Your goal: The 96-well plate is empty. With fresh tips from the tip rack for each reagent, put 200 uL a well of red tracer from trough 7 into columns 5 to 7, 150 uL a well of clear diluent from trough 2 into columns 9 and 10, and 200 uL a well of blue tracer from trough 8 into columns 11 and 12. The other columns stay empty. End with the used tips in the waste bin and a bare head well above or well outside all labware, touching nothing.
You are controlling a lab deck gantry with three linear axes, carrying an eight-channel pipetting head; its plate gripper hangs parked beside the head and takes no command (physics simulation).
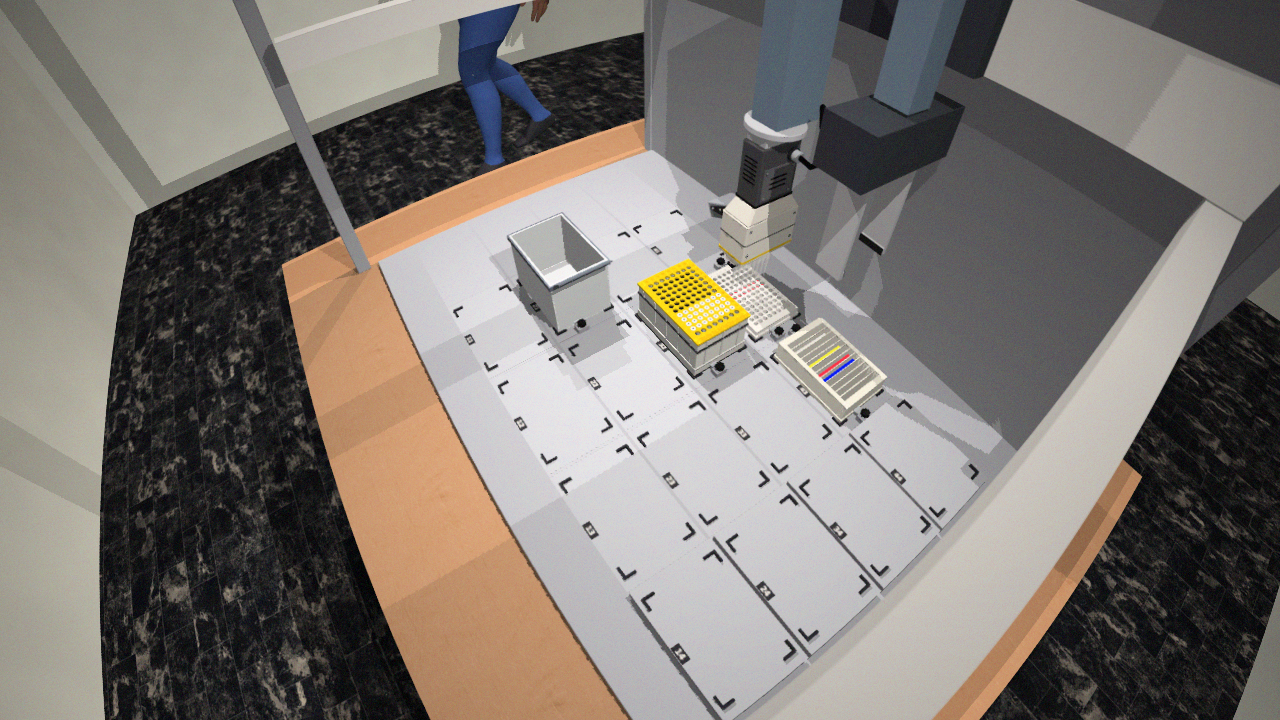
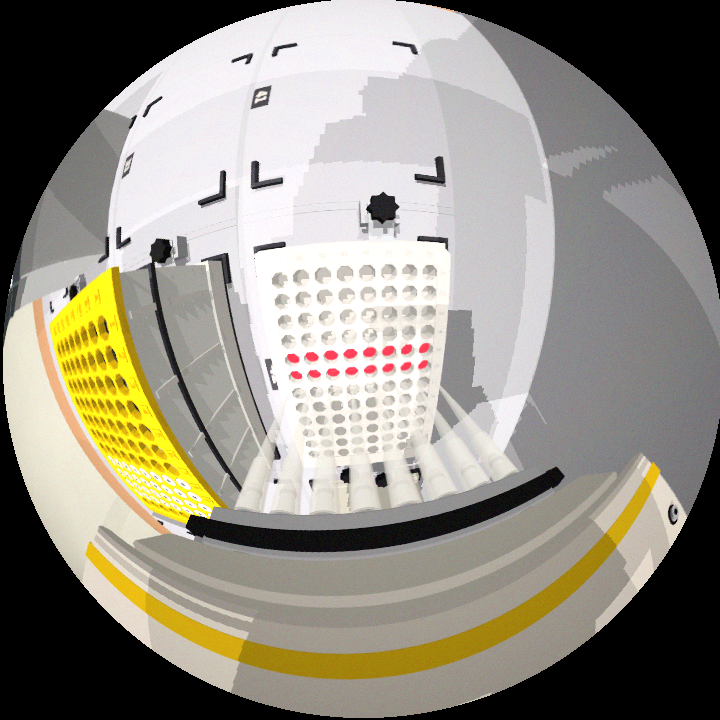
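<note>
The pipetting head (image 1: 757,223) is over the far part of the white 96-well plate (image 1: 776,320) (image 2: 355,255). Its row of clear tips (image 2: 366,486) points down over the plate; no red shows in them. Two neighbouring columns, at the places of columns 5 and 6, hold red liquid (image 2: 350,353); the other visible wells look empty. The yellow tip rack (image 1: 666,329) (image 2: 118,315) has white tips in its nearer part and dark holes elsewhere. The trough rack (image 1: 859,394) shows yellow, red and blue strips. The plate gripper's fingers cannot be made out clearly.
The open grey waste bin (image 1: 581,300) stands left of the tip rack. A dark grey block (image 1: 890,143) hangs on a blue column beside the head. Black corner marks divide the deck. A person in blue trousers (image 1: 485,89) stands behind the bench.
</note>
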